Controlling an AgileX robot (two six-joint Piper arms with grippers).
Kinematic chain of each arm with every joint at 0, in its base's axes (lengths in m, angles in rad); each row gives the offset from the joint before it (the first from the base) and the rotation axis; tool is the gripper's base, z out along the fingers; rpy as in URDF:
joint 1: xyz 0 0 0.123 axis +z
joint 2: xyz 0 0 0 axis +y
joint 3: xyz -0.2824 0 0.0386 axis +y
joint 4: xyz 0.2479 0 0.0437 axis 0.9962 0 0.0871
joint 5: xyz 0 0 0 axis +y
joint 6: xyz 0.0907 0 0.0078 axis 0.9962 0 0.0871
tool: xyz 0 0 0 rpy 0 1.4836 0
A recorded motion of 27 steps. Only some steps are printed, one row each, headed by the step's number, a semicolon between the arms.
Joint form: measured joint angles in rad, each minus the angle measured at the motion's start. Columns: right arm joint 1, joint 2, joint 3, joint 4, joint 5, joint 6; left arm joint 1, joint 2, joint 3, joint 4, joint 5, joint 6.
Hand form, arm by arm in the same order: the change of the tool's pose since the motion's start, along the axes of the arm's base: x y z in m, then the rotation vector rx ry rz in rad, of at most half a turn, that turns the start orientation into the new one. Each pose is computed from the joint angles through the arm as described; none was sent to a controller.
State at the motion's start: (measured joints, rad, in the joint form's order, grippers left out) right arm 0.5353 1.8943 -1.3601 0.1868 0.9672 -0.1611; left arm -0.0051 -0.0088 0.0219 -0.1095 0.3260 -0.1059
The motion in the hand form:
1: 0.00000 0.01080 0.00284 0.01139 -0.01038 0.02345; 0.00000 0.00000 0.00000 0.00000 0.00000 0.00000
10: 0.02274 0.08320 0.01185 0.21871 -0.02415 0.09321; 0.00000 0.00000 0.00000 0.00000 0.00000 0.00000
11: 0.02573 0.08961 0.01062 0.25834 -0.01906 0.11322; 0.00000 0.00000 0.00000 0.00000 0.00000 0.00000
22: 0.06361 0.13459 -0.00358 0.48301 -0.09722 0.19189; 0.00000 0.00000 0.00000 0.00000 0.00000 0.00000
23: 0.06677 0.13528 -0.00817 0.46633 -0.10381 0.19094; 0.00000 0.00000 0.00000 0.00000 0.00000 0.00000
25: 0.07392 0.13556 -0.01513 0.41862 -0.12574 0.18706; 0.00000 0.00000 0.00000 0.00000 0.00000 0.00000
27: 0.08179 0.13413 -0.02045 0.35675 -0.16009 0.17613; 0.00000 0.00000 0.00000 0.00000 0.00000 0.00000
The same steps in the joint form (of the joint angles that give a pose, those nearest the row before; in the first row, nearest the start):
1: 0.0233 0.0123 -0.0297 0.0048 0.0030 -0.0018; 0.0000 0.0000 0.0000 0.0000 0.0000 0.0000
10: 0.1034 0.1859 -0.3232 0.1958 0.0109 -0.0631; 0.0000 0.0000 0.0000 0.0000 0.0000 0.0000
11: 0.1034 0.2081 -0.3498 0.2450 0.0089 -0.1040; 0.0000 0.0000 0.0000 0.0000 0.0000 0.0000
22: 0.1048 0.4159 -0.6183 0.4755 -0.0524 -0.3013; 0.0000 0.0000 0.0000 0.0000 0.0000 0.0000
23: 0.1048 0.4327 -0.6350 0.4534 -0.0543 -0.2911; 0.0000 0.0000 0.0000 0.0000 0.0000 0.0000
25: 0.1048 0.4643 -0.6768 0.3846 -0.0532 -0.2541; 0.0000 0.0000 0.0000 0.0000 0.0000 0.0000
27: 0.1048 0.4913 -0.7179 0.2917 -0.0549 -0.2017; 0.0000 0.0000 0.0000 0.0000 0.0000 0.0000

